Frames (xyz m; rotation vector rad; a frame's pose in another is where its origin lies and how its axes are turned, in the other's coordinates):
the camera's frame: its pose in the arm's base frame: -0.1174 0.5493 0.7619 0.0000 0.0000 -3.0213
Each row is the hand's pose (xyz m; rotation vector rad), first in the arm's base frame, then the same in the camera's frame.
Working: the arm's base frame: its pose in the camera's frame: -0.0506 0.5594 -0.7619 0.0000 0.0000 3.0213

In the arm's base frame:
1: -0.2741 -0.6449 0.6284 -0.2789 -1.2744 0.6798
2: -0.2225 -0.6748 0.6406 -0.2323 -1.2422 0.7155
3: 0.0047 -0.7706 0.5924 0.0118 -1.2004 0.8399
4: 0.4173 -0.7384 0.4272 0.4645 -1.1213 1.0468
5: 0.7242 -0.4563 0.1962 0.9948 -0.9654 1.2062
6: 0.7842 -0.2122 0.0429 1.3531 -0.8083 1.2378
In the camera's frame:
1: 0.2989 1.1668 -0.1335 -1.5470 0.4375 -2.0501
2: 0.2512 1.2026 -0.1213 -1.5017 0.3755 -2.0524
3: 0.0372 1.3250 -0.1695 -1.4258 0.0718 -1.9935
4: -0.3763 1.3426 -0.3347 -1.2849 -0.4438 -1.8060
5: -0.7148 1.0993 -0.5657 -1.0780 -0.9848 -1.5513
6: -0.8037 0.8642 -0.7190 -0.9082 -1.3314 -1.3836

